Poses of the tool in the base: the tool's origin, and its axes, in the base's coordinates. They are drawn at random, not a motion.
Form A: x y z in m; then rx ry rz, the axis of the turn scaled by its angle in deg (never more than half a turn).
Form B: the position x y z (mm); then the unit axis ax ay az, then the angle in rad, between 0 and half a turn. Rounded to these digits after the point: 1 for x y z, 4 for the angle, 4 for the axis.
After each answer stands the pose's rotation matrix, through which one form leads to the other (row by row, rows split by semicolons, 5 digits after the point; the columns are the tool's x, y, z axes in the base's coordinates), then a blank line. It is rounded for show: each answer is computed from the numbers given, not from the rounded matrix.
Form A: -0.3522 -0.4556 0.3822 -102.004 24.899 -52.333
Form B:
-352.2 -455.6 382.2 -0.8695 0.2122 -0.4461 2.0476
0.64398 0.12711 0.75441; -0.66555 -0.39321 0.63437; 0.37728 -0.91062 -0.16862

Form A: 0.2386 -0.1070 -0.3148 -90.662 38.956 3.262
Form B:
238.6 -107.0 -314.8 -0.9183 0.3946 0.0330 1.7232
0.81943 -0.44998 0.35505; -0.38466 0.02752 0.92265; -0.42494 -0.89262 -0.15054

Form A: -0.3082 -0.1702 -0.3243 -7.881 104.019 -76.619
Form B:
-308.2 -170.2 -324.3 -0.0609 0.8037 -0.5920 2.2590
-0.62909 0.37721 0.67967; -0.53724 0.42094 -0.73088; -0.56180 -0.82494 -0.06216

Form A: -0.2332 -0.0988 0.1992 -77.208 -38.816 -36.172
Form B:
-233.2 -98.8 199.2 -0.8242 -0.4143 -0.3861 1.6350
0.65864 0.74873 -0.07483; -0.02191 0.11850 0.99271; 0.75214 -0.65220 0.09445

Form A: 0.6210 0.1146 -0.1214 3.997 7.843 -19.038
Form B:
621.0 114.6 -121.4 0.1906 0.3739 -0.9077 0.3661
0.93615 0.32963 0.12239; -0.32018 0.94300 -0.09070; -0.14531 0.04572 0.98833

